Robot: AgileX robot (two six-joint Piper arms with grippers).
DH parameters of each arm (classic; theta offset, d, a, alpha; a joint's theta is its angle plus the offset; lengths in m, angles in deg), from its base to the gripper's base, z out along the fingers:
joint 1: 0 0.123 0 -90
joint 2: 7.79 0 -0.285 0
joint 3: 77.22 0 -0.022 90
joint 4: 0 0.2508 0 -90
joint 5: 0 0 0.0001 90
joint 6: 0 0.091 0 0
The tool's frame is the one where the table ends.
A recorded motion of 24 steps. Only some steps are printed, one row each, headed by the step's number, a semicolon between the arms.
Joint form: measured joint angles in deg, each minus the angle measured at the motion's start. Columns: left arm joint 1, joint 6, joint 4, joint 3, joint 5, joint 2; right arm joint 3, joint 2, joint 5, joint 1, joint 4, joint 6.
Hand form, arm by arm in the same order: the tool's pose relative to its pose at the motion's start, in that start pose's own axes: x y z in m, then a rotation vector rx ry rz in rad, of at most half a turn. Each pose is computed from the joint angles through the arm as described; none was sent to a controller.
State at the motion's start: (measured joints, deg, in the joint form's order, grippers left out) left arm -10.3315 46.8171 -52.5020 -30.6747 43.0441 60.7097; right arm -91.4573 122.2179 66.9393 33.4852 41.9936 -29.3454
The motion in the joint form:
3: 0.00 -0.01 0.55 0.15 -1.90 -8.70; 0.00 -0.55 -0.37 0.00 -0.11 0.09
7: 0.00 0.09 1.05 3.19 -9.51 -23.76; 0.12 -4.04 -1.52 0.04 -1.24 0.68
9: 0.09 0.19 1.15 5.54 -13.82 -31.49; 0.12 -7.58 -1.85 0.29 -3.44 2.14
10: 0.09 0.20 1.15 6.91 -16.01 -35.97; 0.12 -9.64 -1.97 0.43 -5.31 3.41
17: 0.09 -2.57 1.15 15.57 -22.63 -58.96; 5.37 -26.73 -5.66 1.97 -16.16 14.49
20: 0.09 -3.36 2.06 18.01 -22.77 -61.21; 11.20 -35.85 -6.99 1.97 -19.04 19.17
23: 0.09 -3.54 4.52 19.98 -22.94 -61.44; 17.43 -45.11 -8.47 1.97 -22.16 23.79
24: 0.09 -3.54 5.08 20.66 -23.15 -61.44; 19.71 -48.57 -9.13 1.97 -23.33 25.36
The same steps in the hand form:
3: -0.0007 -0.0147 -0.0268 -0.0353 -0.1444 0.0860; -0.0006 0.0021 -0.0032 0.0060 -0.0122 -0.0051
7: 0.0137 -0.0311 -0.0653 -0.1370 -0.4184 0.1918; -0.0012 0.0160 -0.0232 0.0389 -0.0670 -0.0388
9: 0.0265 -0.0363 -0.0811 -0.1892 -0.5577 0.2304; 0.0010 0.0309 -0.0428 0.0792 -0.1033 -0.0681
10: 0.0349 -0.0391 -0.0892 -0.2132 -0.6354 0.2505; 0.0033 0.0388 -0.0542 0.1104 -0.1209 -0.0806
17: 0.0887 -0.0449 -0.1073 -0.2518 -0.9571 0.2954; 0.0435 0.0954 -0.1254 0.2897 -0.3007 -0.0902
20: 0.0971 -0.0399 -0.0996 -0.2580 -0.9529 0.2920; 0.0784 0.1131 -0.1489 0.3289 -0.3746 -0.0570
23: 0.1015 -0.0331 -0.0906 -0.2903 -0.9154 0.3060; 0.1167 0.1263 -0.1665 0.3670 -0.4509 -0.0243
24: 0.1029 -0.0307 -0.0876 -0.2996 -0.9047 0.3074; 0.1313 0.1304 -0.1720 0.3806 -0.4827 -0.0156

